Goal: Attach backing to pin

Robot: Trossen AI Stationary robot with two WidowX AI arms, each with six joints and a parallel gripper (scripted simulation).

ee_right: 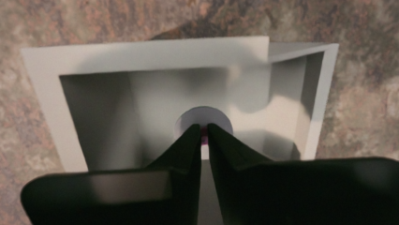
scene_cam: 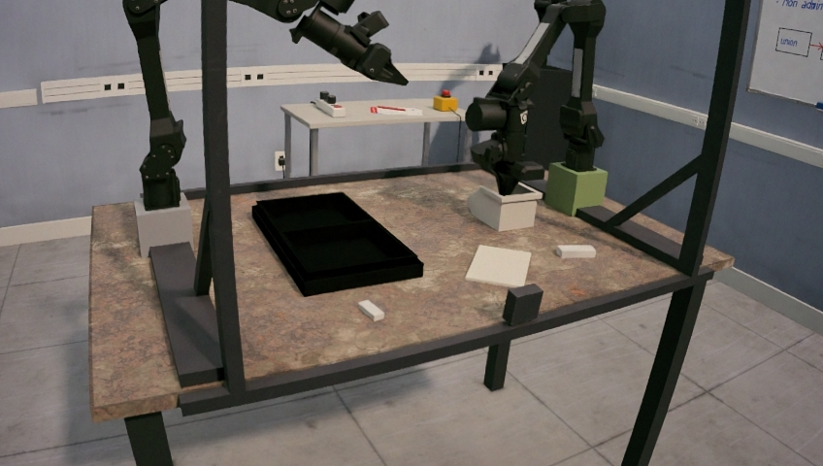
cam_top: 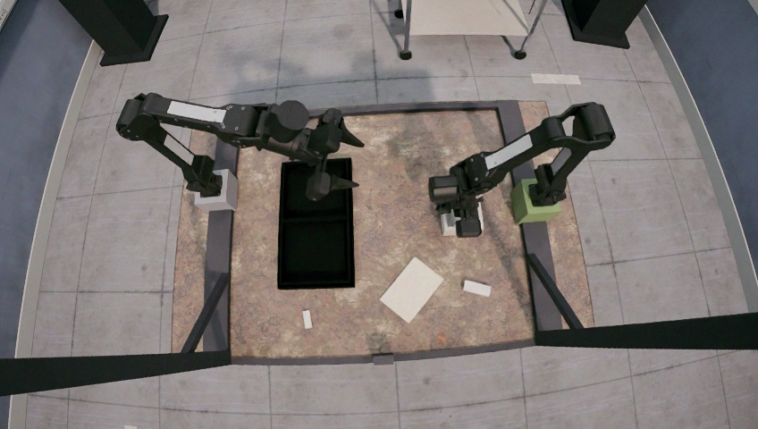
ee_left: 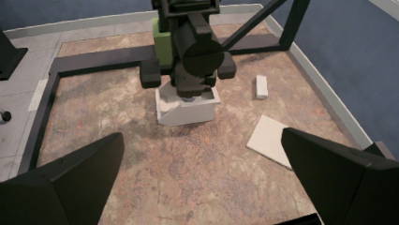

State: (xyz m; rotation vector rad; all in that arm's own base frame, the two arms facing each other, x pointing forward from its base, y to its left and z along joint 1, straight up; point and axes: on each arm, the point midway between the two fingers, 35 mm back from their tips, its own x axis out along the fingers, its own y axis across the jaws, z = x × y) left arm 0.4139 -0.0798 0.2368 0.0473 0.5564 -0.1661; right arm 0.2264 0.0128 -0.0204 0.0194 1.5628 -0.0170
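Right now the white bin is 40 mm below my right hand and 10 mm ahead of it. Round my right hand: flat white card 210 mm behind, 120 mm to the left, 80 mm below; then pin 30 mm below; then pink rubber backing 30 mm below.
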